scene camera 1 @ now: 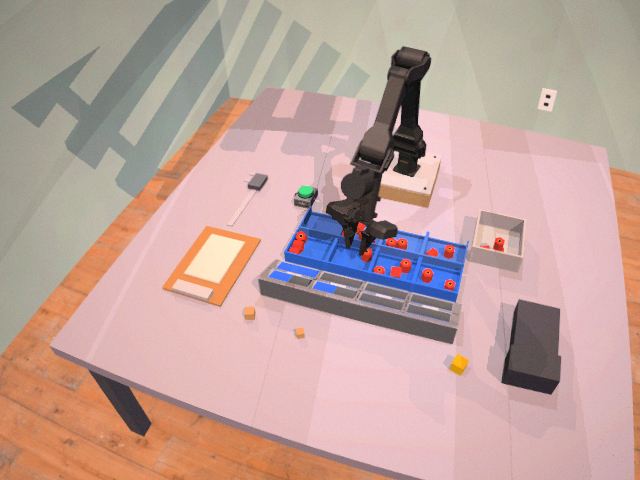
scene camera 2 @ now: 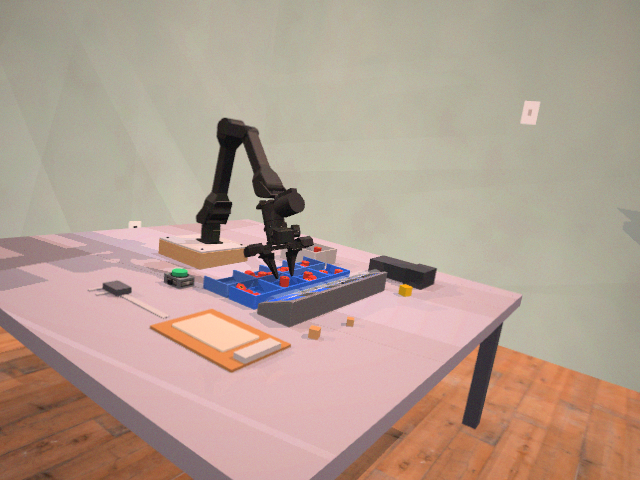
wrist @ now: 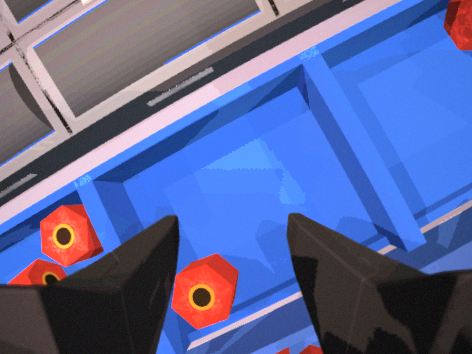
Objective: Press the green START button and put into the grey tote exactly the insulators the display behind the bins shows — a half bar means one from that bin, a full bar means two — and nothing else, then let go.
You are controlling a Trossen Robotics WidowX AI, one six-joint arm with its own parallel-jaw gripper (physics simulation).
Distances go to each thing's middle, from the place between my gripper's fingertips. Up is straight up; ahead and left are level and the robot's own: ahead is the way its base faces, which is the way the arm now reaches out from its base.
My gripper is now 310 mm to the right of the grey tote [scene camera 1: 490,225], 230 mm past it and 10 mm above it. Round my hand: dark box [scene camera 1: 532,362] (470 mm to the left, 50 mm ahead, 10 mm below).
